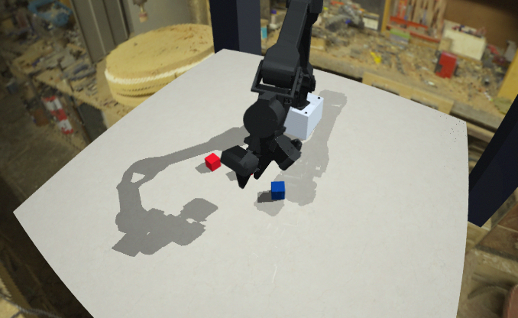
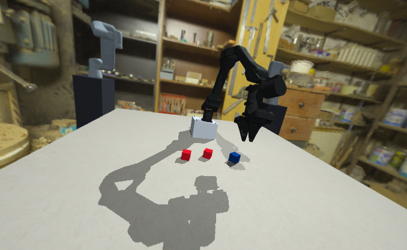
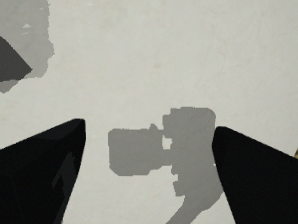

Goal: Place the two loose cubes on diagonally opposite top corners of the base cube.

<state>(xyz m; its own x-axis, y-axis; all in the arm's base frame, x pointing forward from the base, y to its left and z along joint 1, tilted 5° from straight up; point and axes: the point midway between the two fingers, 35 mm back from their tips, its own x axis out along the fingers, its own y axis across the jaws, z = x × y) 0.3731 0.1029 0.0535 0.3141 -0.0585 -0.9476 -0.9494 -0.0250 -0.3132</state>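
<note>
My gripper tip is now 120 mm above the blue cube, 100 mm past it and 10 mm to the right of it.
</note>
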